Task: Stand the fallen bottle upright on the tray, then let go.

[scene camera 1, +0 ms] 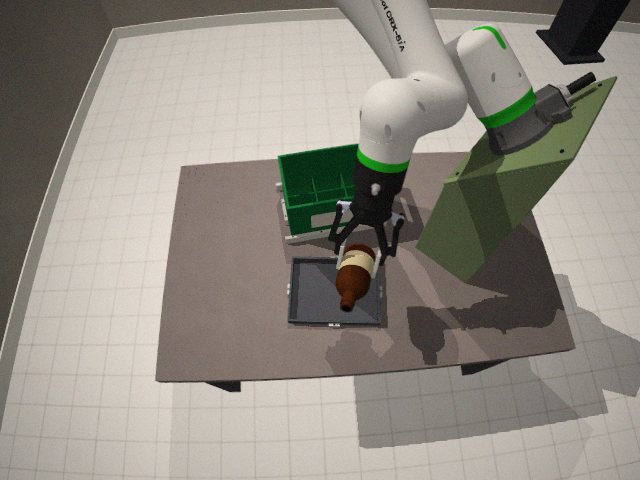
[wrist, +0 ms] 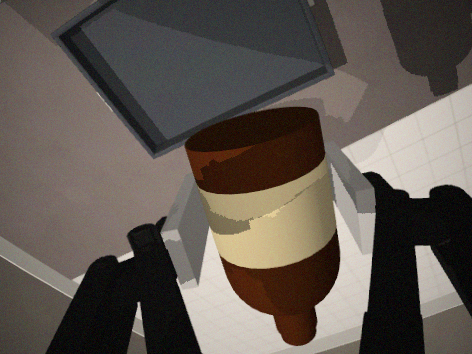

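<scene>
The gripper (scene camera 1: 356, 269) is visible together with a brown bottle (scene camera 1: 353, 280). Both the bottle (wrist: 263, 179) and the gripper (wrist: 263, 181) are likewise visible from the wrist.
</scene>
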